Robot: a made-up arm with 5 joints.
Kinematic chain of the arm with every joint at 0, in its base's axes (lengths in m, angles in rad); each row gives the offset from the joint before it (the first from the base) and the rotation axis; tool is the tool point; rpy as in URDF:
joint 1: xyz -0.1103 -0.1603 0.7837 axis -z
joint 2: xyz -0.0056 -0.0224 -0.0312 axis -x
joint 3: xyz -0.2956 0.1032 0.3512 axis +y
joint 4: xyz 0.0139 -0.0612 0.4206 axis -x
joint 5: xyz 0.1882 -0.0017 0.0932 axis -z
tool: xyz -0.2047 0.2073 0.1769 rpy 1.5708 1.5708 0
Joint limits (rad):
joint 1: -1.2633..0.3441
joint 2: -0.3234..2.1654
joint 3: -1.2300..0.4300
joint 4: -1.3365..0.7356
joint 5: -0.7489..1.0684
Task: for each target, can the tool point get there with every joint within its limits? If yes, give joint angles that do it. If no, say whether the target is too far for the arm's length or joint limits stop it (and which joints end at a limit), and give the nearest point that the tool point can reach.
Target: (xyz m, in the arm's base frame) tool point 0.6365 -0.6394 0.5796
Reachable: no: joint limits stop it (at a limit: joint 1, joint 2, joint 3, joint 4, joint 5) | nearest point -0.0018 -1.0303 1.0931 | short by 0.908 m
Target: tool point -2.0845 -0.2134 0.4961
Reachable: no: too far | nearest point -1.4027 -0.1951 0.5833 | short by 0.688 m
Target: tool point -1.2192 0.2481 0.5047
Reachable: yes | joints -0.6578 1.7794 -0.4643 -0.7325 0.1130
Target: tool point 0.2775 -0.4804 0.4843
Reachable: no: joint limits stop it (at a limit: joint 1, joint 2, joint 3, joint 4, joint 5) | nearest point 0.1075 0.0346 0.0457 | short by 0.698 m
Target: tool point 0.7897 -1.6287 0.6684
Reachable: no: too far | nearest point -0.0066 -1.0411 1.0989 | short by 1.079 m
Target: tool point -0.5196 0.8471 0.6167
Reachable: yes | joints 0.0191 1.5618 -0.0647 0.1841 -0.5976
